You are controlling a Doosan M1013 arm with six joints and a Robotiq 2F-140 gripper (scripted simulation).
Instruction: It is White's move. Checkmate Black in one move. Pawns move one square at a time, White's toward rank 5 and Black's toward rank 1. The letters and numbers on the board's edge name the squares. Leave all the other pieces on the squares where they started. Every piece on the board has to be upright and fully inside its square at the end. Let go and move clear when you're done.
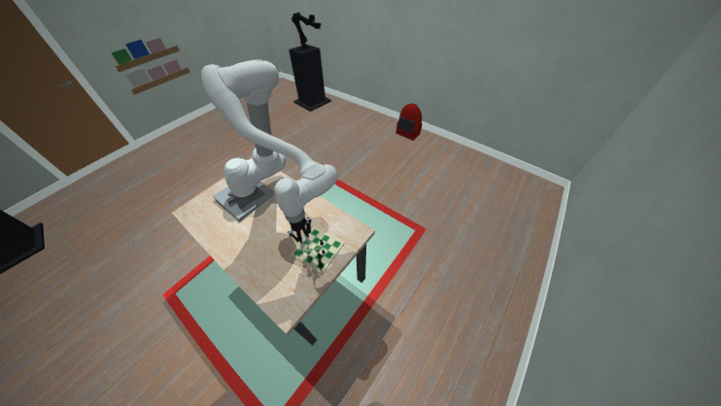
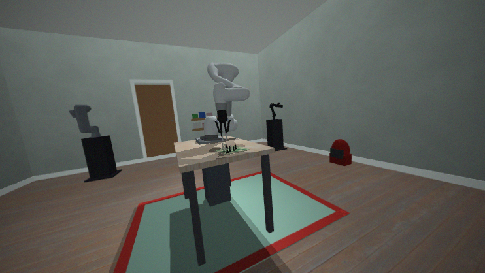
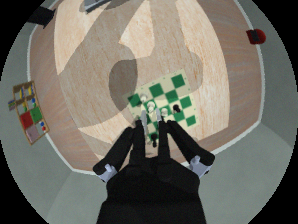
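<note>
Right now my hand is 8 cm above the white chess piece. The rest, counted from my hand: chessboard 11 cm below, 4 cm to the left, 3 cm ahead.
</note>
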